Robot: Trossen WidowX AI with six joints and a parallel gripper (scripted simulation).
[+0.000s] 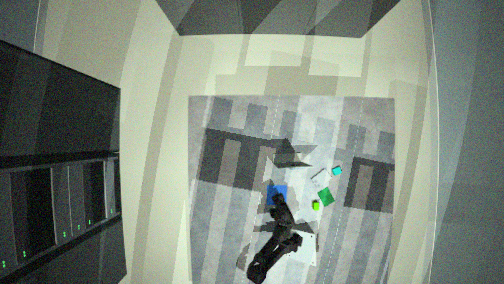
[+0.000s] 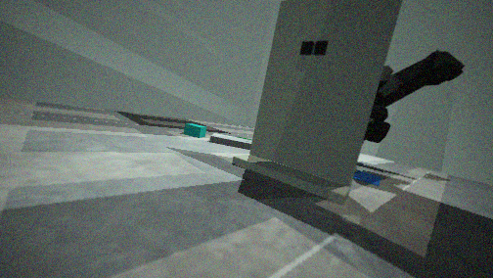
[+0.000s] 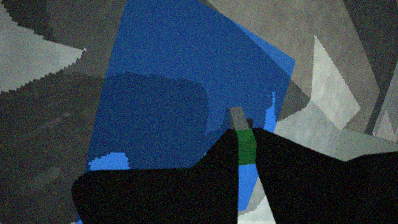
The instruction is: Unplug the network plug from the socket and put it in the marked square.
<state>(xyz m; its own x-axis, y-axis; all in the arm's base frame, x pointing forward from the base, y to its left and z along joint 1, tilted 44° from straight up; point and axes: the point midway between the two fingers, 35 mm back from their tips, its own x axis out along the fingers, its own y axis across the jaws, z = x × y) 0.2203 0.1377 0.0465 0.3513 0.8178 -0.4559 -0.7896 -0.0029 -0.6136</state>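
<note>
My gripper tip is right at the network plug. Round my gripper tip: upright panel (21 cm ahead, 10 cm above, 5 cm to the right); then small lime block (24 cm to the right, 5 cm behind); then blue square (2 cm below, 1 cm behind).
</note>
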